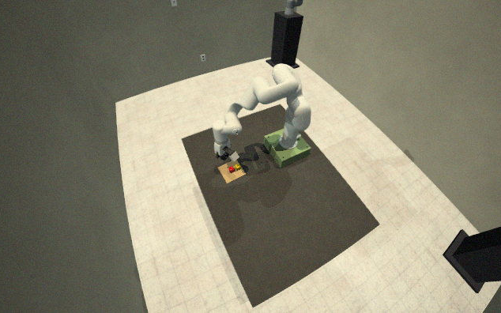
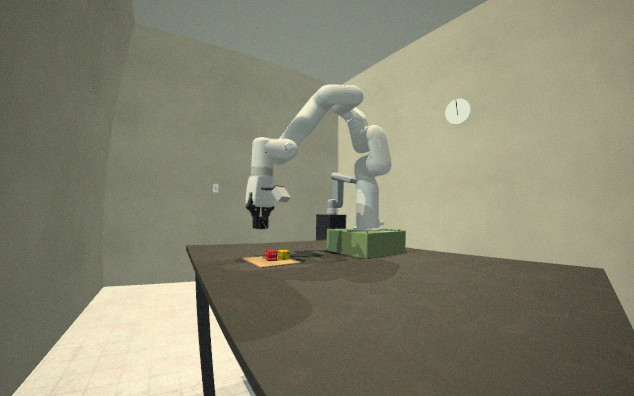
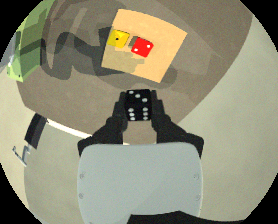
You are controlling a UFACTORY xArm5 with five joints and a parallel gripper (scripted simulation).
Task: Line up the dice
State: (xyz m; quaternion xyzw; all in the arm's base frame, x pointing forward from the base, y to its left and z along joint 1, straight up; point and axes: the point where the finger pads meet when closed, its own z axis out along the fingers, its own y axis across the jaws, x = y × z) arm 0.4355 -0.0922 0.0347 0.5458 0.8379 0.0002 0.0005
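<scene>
My gripper is now 1 cm past the red die, 5 cm to the right of it and 10 cm above it. Round my hand: black die (1 cm below); tan mat (1 cm behind, 5 cm to the left, 12 cm below); yellow die (6 cm behind, 6 cm to the left, 10 cm below).
</scene>
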